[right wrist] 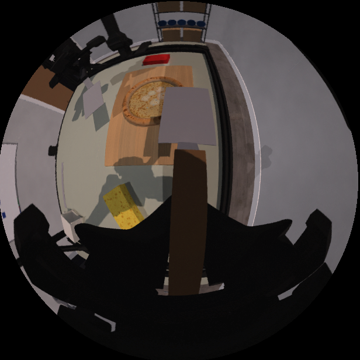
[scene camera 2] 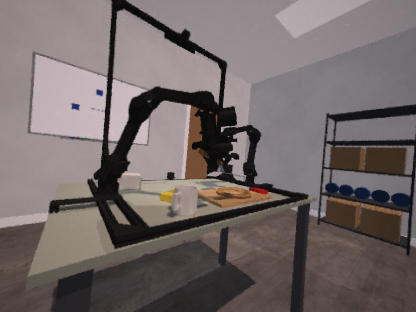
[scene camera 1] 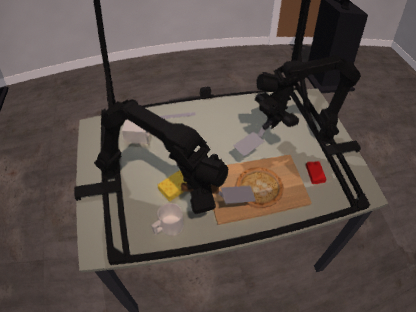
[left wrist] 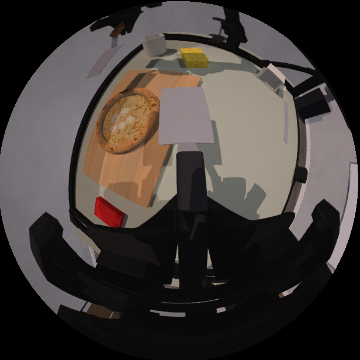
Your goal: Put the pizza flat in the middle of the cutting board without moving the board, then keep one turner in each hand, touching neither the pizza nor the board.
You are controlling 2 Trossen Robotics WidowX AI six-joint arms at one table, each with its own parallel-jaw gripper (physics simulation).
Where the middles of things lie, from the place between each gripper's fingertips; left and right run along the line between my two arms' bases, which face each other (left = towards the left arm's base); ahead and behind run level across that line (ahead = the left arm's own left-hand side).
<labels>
Now: left hand 4 cm to the left of the black-handled turner (left wrist: pixel 184 119), 3 cm short of it and 1 cm below it. Also, from my left hand: brown-handled turner (right wrist: pixel 186 118) (27 cm to the right, 27 cm ahead, 5 cm above); pizza (scene camera 1: pixel 267 187) (19 cm ahead, 10 cm below, 9 cm to the right); cutting board (scene camera 1: pixel 295 195) (18 cm ahead, 12 cm below, 9 cm to the right).
The brown-handled turner lies 4 cm to the left of my right hand, 2 cm above it and 1 cm ahead of it. Round my right hand: black-handled turner (27 cm to the left, 24 cm behind, 1 cm below); pizza (22 cm to the left, 13 cm below, 8 cm behind); cutting board (22 cm to the left, 15 cm below, 9 cm behind).
</labels>
